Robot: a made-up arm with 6 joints.
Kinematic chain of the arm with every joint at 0, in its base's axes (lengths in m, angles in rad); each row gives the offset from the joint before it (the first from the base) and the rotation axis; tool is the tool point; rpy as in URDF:
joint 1: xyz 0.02 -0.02 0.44 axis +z
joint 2: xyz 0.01 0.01 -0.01 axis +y
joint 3: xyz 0 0.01 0.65 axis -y
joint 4: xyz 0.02 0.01 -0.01 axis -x
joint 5: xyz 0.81 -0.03 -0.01 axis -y
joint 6: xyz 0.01 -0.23 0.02 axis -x
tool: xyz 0.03 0 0.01 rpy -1.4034 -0.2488 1.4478
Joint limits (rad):
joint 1: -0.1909..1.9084
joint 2: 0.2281..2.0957
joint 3: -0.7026..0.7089
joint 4: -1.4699..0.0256
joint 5: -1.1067..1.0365
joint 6: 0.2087..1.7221
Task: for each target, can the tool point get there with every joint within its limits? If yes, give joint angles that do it. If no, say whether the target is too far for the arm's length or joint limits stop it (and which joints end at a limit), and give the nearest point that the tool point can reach.
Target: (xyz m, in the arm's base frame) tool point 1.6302 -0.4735 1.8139
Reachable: no: too far | nearest point 1.0729 -0.3166 1.3320 | short by 0.753 m
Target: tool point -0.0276 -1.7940 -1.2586
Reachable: no: too far | nearest point 0.3634 -0.3188 -0.7572 | short by 1.606 m
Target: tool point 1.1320 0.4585 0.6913
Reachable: yes | joints 0.4688 0.6081 0.5745 -1.2980 0.8464 0.6400
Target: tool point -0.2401 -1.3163 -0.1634
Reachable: no: joint limits stop it (at a limit: joint 2, joint 3, joint 6) | nearest point -0.0506 -0.3717 -0.1015 | short by 0.965 m
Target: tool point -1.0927 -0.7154 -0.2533
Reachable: no: joint limits stop it (at a limit: joint 2, joint 3, joint 6) | nearest point -0.2820 -0.2087 -0.1289 | short by 0.964 m
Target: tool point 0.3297 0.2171 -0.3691
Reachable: yes | joints 0.9821 1.4898 -0.1764 -0.8371 -0.6271 1.3633
